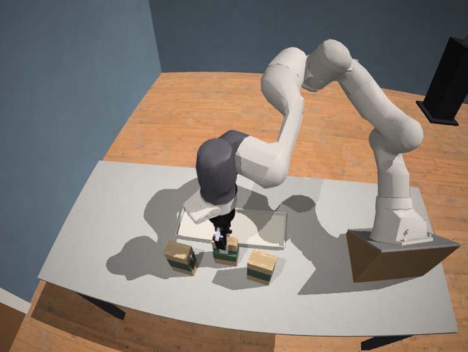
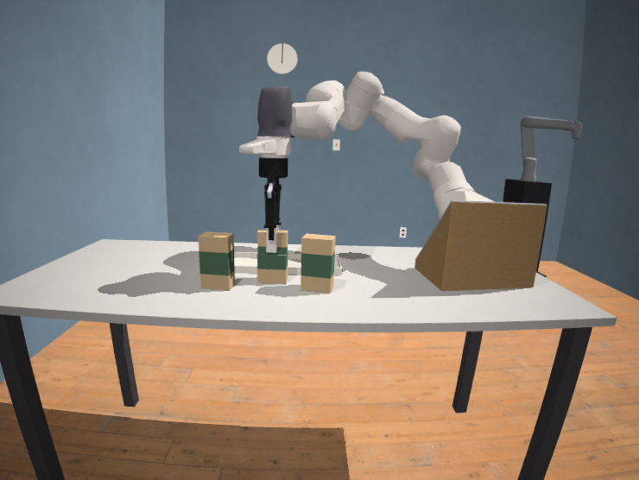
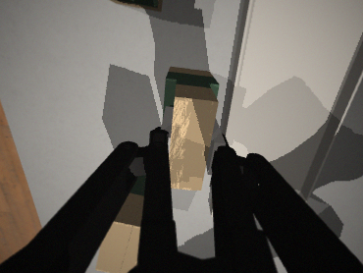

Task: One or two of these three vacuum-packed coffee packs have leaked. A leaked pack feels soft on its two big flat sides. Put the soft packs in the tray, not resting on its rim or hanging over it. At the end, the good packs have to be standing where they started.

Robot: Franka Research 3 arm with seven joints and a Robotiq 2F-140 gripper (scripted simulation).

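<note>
My gripper is now 13 cm to the left of the tray, 11 cm above it and 1 cm past it.
</note>
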